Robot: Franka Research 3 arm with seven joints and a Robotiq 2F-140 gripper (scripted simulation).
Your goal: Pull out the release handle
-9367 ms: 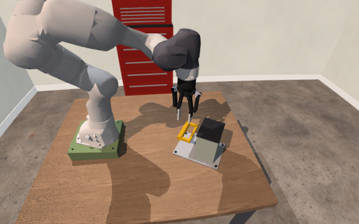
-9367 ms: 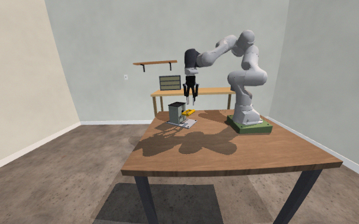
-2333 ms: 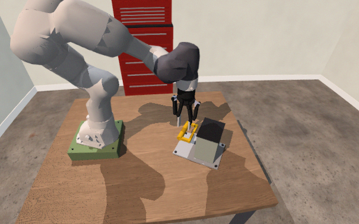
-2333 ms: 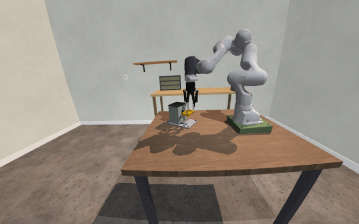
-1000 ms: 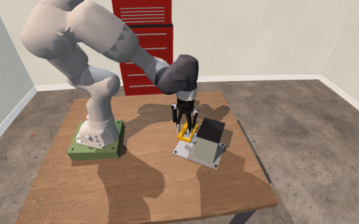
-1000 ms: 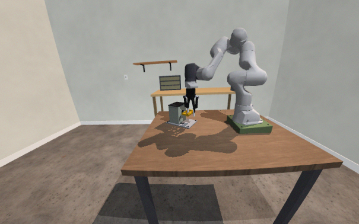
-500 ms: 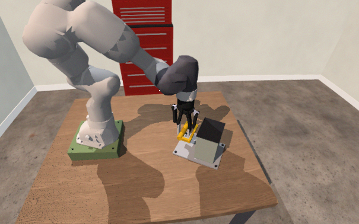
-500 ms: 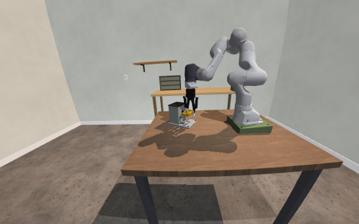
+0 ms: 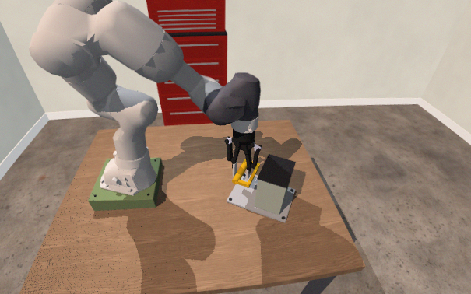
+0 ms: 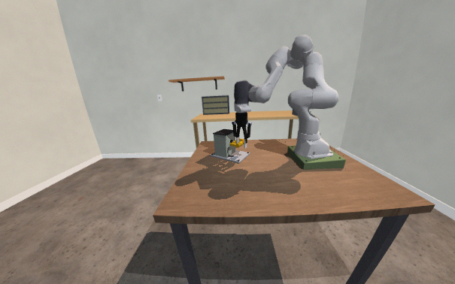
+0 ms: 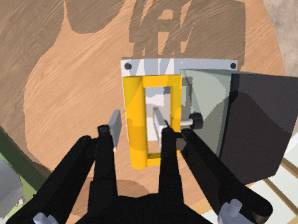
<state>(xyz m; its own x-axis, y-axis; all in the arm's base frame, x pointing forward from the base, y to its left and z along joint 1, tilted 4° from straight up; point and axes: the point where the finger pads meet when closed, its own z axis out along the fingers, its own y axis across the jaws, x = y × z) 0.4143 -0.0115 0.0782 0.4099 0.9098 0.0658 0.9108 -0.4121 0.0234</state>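
Now: the light grey baseplate 9 cm ahead of my hand, 4 cm to the right of it and 10 cm below it.
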